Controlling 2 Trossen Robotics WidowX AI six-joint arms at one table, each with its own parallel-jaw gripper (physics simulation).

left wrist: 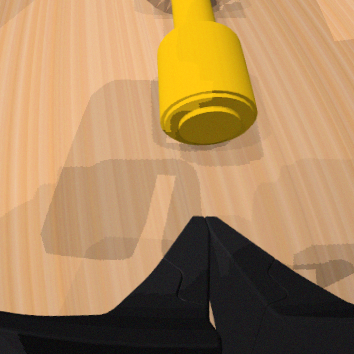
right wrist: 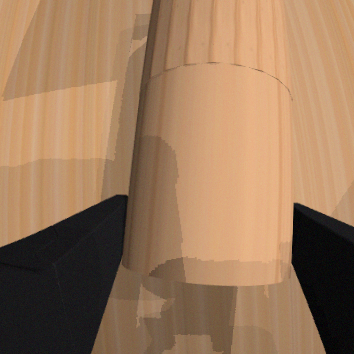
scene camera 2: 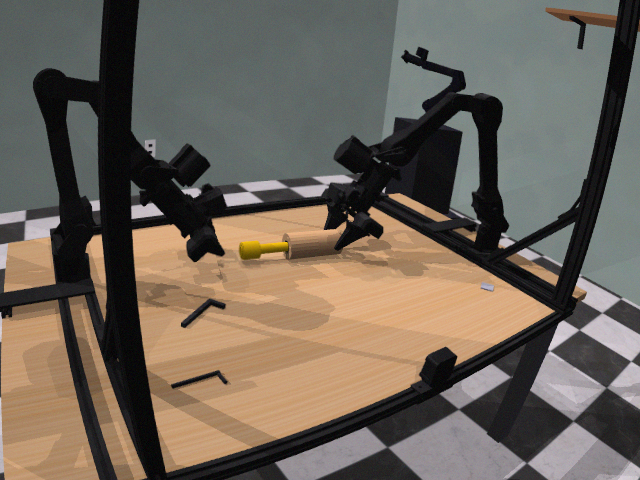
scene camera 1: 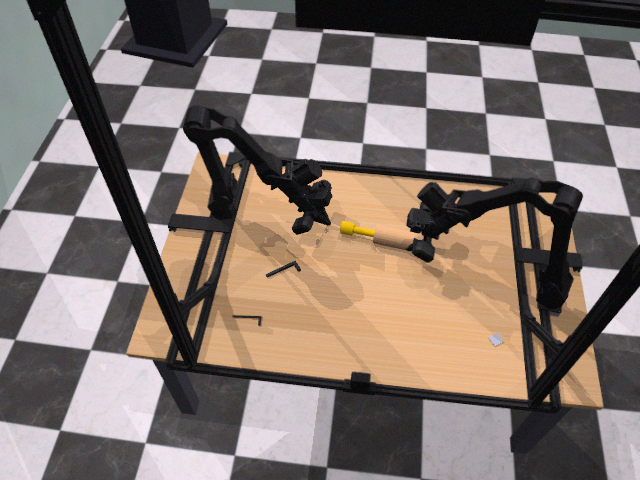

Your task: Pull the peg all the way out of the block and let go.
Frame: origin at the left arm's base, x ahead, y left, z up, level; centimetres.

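Seen in the pictures: left gripper, fingertip midpoint: (left wrist: 202, 227) (scene camera 2: 223, 254) (scene camera 1: 329, 224); right gripper, fingertip midpoint: (right wrist: 207, 211) (scene camera 2: 329, 243) (scene camera 1: 408, 241); left arm's base, origin of the base link: (scene camera 2: 73, 278) (scene camera 1: 222, 213); right arm's base, origin of the base link: (scene camera 2: 486, 247) (scene camera 1: 549, 301).
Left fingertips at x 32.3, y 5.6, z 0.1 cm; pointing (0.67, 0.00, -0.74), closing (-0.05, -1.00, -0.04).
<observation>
Pixels of each thing's top centre, then the offset from my left fingertips to it. "pt": a spot on its surface instead. Level surfaces: height alone.
- yellow peg, middle of its top: (scene camera 2: 269, 240) (scene camera 1: 362, 227) dx +9.9, dy -0.2, dz +2.6 cm
- round wooden block, middle of its top: (right wrist: 233, 58) (scene camera 2: 314, 232) (scene camera 1: 396, 232) dx +19.9, dy +0.1, dz +3.7 cm
- table, its level: dz -2.0 cm
- small pale square, surface spot: (scene camera 2: 487, 286) (scene camera 1: 496, 339) pt dx +52.8, dy -22.9, dz -1.7 cm
The yellow peg (scene camera 1: 347, 228) (scene camera 2: 250, 250) (left wrist: 205, 80) has a thick head at its left end. Its thin shaft runs into the left end of the round wooden block (scene camera 1: 391, 237) (scene camera 2: 312, 244) (right wrist: 215, 165), so part of the peg is inside the block. My left gripper (scene camera 1: 328, 223) (scene camera 2: 222, 253) (left wrist: 202, 227) is shut with nothing between its fingertips, a short way to the left of the peg's head and apart from it. My right gripper (right wrist: 207, 211) is shut on the wooden block near its right end, one finger on each side; it also shows in scene camera 2 (scene camera 2: 334, 238).
Two black L-shaped keys (scene camera 1: 283, 269) (scene camera 1: 248, 316) lie on the table (scene camera 1: 330, 341) at the front left. A small pale square (scene camera 1: 495, 339) (scene camera 2: 487, 286) lies at the right. Black frame rails (scene camera 1: 439, 397) run round the table, and tall posts (scene camera 1: 103, 149) rise at its sides.
</observation>
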